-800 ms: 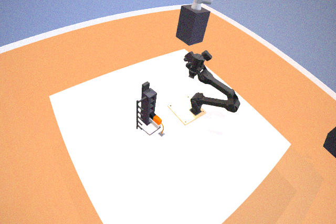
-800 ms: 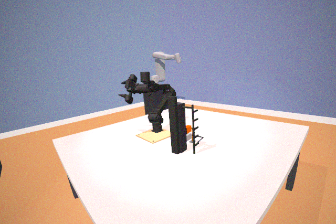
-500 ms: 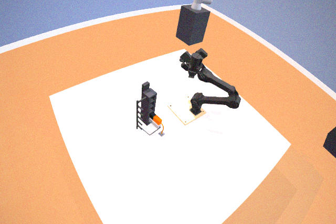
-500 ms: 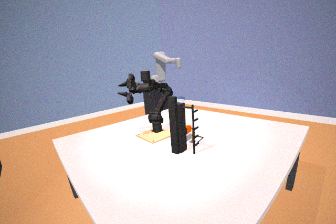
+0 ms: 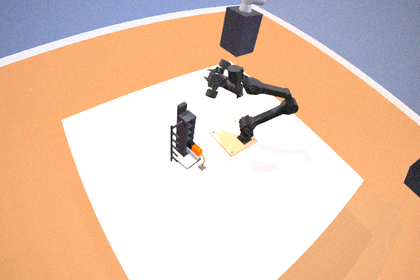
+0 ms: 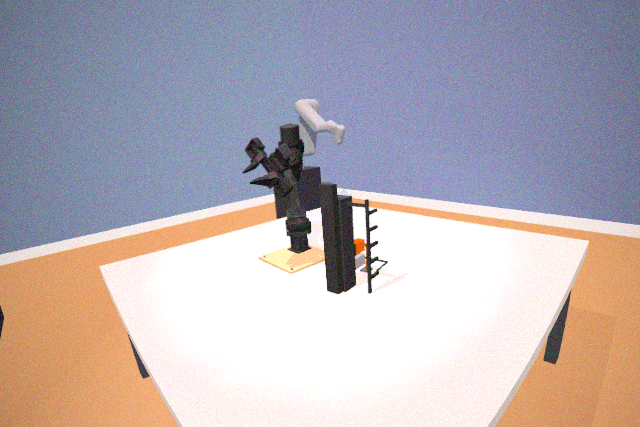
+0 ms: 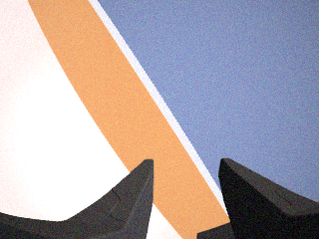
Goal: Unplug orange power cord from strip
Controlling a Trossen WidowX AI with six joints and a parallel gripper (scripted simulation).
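The orange plug lies 190 mm ahead of my gripper tip, 200 mm to the left of it and 220 mm below it.
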